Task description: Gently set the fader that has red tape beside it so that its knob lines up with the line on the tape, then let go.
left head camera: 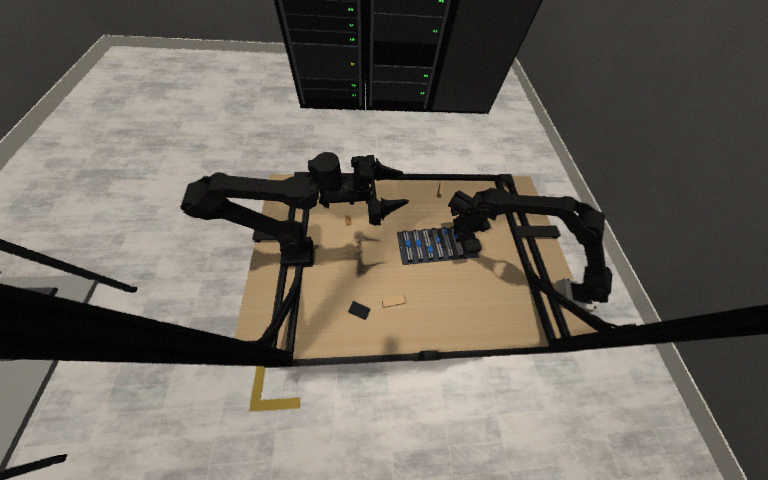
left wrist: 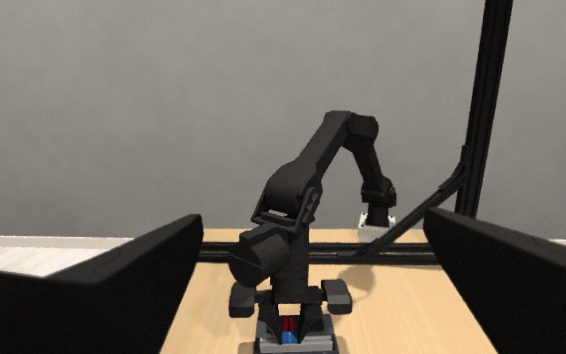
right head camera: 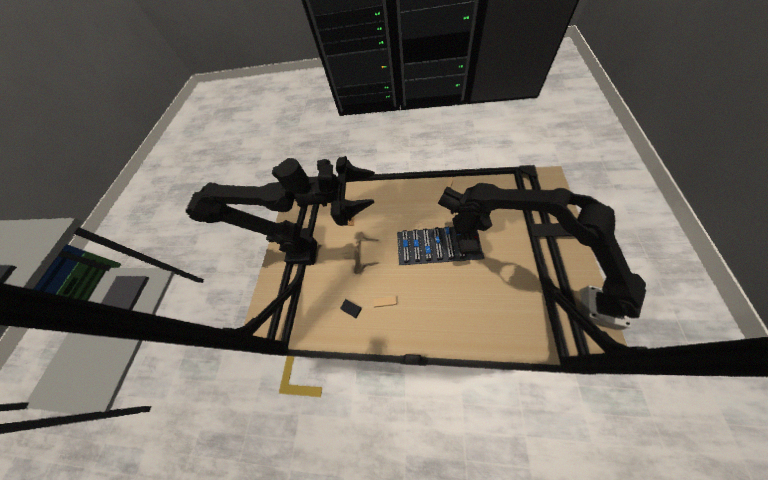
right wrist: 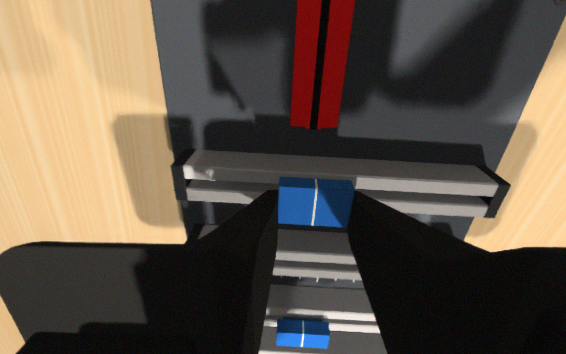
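Seen in the pictures: left gripper, between the fingertips: (left head camera: 405, 186) (left wrist: 312, 221) (right head camera: 374, 186); right gripper, between the fingertips: (left head camera: 456, 238) (left wrist: 289, 342) (right head camera: 458, 238) (right wrist: 311, 201); left arm's base, origin of its link: (left head camera: 295, 249) (right head camera: 298, 248); right arm's base, origin of its link: (left head camera: 581, 293) (left wrist: 377, 221) (right head camera: 609, 305).
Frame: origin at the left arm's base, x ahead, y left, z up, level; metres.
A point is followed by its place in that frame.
The fader board (left head camera: 403, 259) @(x 0.388, y -0.051, z -0.044 m) (right head camera: 401, 260) @(x 0.392, y -0.054, z -0.044 m) (right wrist: 187, 75) @(x 0.648, y 0.066, z -0.044 m) lies on the table. Red tape (right wrist: 303, 75) @(x 0.651, y 0.022, z -0.043 m) (left wrist: 288, 324) @(x 0.660, y 0.017, z -0.043 m) with a black line runs up to its end fader. That fader's blue knob (right wrist: 295, 202) @(x 0.612, y 0.022, z -0.017 m) (left wrist: 289, 338) @(x 0.605, y 0.015, z -0.017 m) is between the fingertips of my right gripper (right wrist: 311, 201) @(x 0.606, y 0.015, z -0.027 m), which touch both its sides. In the right wrist view, the knob's white line stands nearly in line with the black line. The right arm hides this end of the board in both head views. My left gripper (left head camera: 404, 186) @(x 0.351, y 0.000, z 0.317 m) (right head camera: 373, 186) @(x 0.351, y 0.000, z 0.317 m) is open and empty, raised left of the board.
Other faders with blue knobs, one (right wrist: 302, 334) @(x 0.536, y 0.011, z -0.017 m) in the right wrist view, sit beside the held one. A dark block (left head camera: 359, 309) @(x 0.211, y -0.224, z -0.033 m) (right head camera: 350, 308) @(x 0.211, y -0.227, z -0.033 m) and a light wooden block (left head camera: 393, 301) @(x 0.329, y -0.208, z -0.034 m) (right head camera: 385, 301) @(x 0.333, y -0.207, z -0.034 m) lie nearer the front. Black frame bars (left head camera: 396, 357) @(x 0.318, y -0.384, z -0.056 m) edge the table.
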